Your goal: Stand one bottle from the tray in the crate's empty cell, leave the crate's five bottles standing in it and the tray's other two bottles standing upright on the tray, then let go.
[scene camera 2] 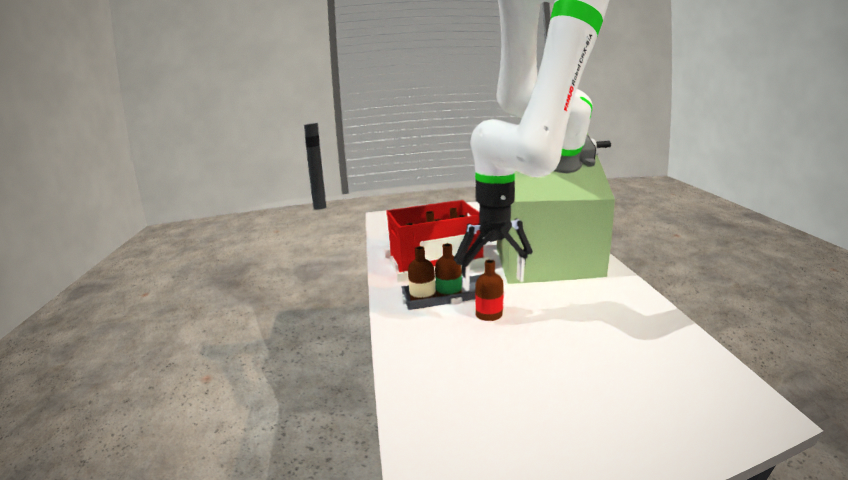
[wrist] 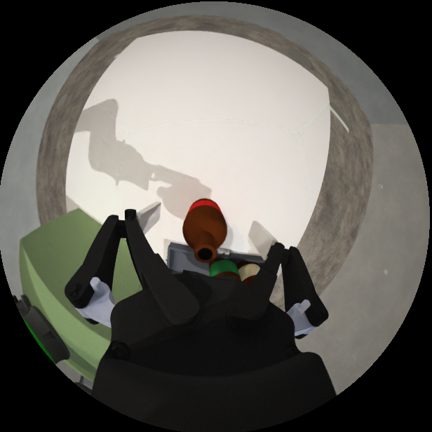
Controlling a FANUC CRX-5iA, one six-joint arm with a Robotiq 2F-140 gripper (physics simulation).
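Pixels of known places: gripper, fingertip midpoint: [scene camera 2: 493, 283]; arm's base at its link origin: [scene camera 2: 561, 157].
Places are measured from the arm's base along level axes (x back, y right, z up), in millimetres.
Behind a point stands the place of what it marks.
Note:
My gripper [scene camera 2: 495, 282] @[x -305, y -313, z -255 mm] [wrist: 206, 219] is open and empty, its fingers wide apart around the level of the red-label bottle's neck. The brown bottle with the red label [scene camera 2: 489, 297] @[x -318, y -326, z -285 mm] [wrist: 204, 226] stands upright on the white table, in front of the tray and off it. In the wrist view it shows between the two fingertips. A cream-label bottle [scene camera 2: 421, 279] @[x -481, y -210, z -274 mm] [wrist: 249, 272] and a green-label bottle [scene camera 2: 448, 277] @[x -407, y -205, z -278 mm] [wrist: 224, 269] stand upright on the dark tray [scene camera 2: 429, 302] @[x -463, y -218, z -343 mm] [wrist: 187, 259]. The red crate [scene camera 2: 401, 245] @[x -526, y -34, z -241 mm] stands behind the tray; some bottle necks show in it, its cells are mostly hidden.
The green block [scene camera 2: 559, 240] @[x -61, y -152, z -222 mm] [wrist: 60, 250] under the arm's base stands on the right of the crate in the scene view. The white table [scene camera 2: 505, 386] @[x -337, y -595, z -357 mm] [wrist: 225, 85] reaches toward the scene camera. A dark post [scene camera 2: 315, 169] stands beyond the table on the left.

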